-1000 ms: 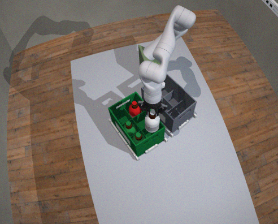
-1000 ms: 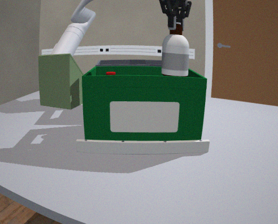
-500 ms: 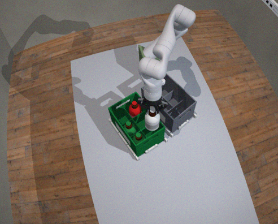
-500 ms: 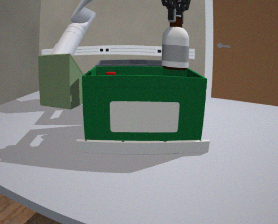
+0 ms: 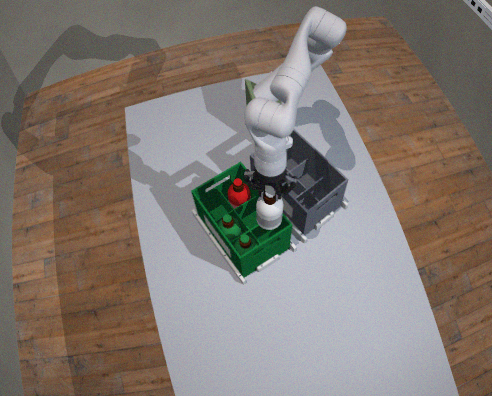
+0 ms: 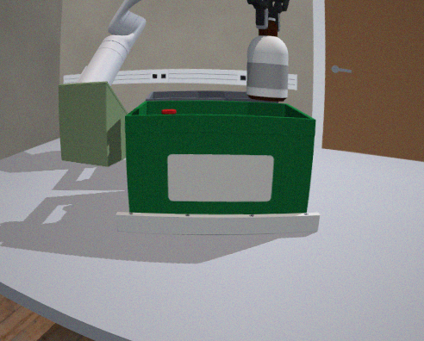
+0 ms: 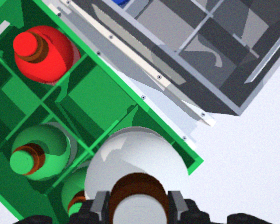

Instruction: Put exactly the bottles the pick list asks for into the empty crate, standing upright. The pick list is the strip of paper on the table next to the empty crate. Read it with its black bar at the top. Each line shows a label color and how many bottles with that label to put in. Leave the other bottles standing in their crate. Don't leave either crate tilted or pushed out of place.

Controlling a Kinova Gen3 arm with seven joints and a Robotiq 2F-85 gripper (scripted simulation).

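The white-label bottle lies 70 mm below my hand. Also, from my hand: grey crate 250 mm below, 170 mm behind, 130 mm to the left; green crate 250 mm below, 80 mm to the right, 60 mm behind; red-label bottle 250 mm below, 160 mm behind, 70 mm to the right.
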